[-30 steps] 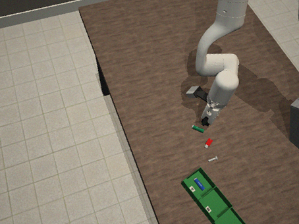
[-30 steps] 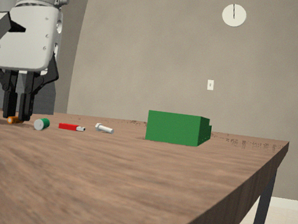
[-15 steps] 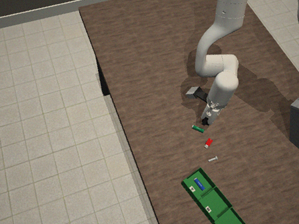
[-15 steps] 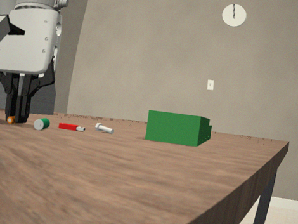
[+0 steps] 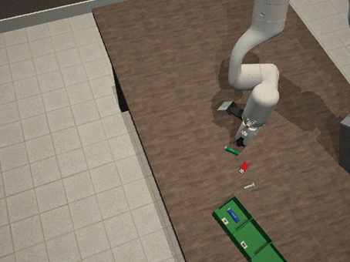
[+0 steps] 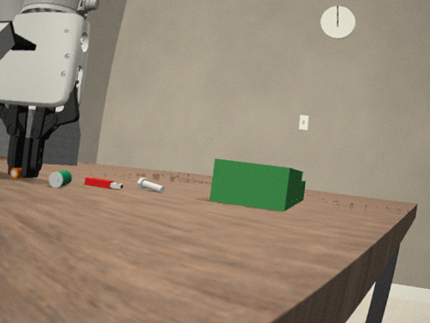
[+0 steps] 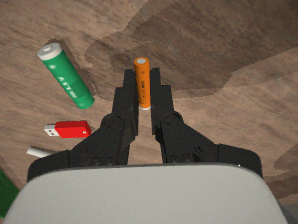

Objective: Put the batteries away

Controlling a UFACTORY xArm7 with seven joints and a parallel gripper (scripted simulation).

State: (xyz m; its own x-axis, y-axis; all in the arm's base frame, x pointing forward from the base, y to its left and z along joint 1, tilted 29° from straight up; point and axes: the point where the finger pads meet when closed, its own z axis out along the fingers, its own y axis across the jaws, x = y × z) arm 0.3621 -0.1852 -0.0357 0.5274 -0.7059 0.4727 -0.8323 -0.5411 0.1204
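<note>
Right now my hand is 50 mm short of the green battery, 20 mm to the right of it and 20 mm above it. Also, from my hand: white bolt (50 mm ahead, 150 mm to the left, 20 mm below); orange battery (20 mm below); red usb stick (40 mm ahead, 90 mm to the left, 20 mm below).
</note>
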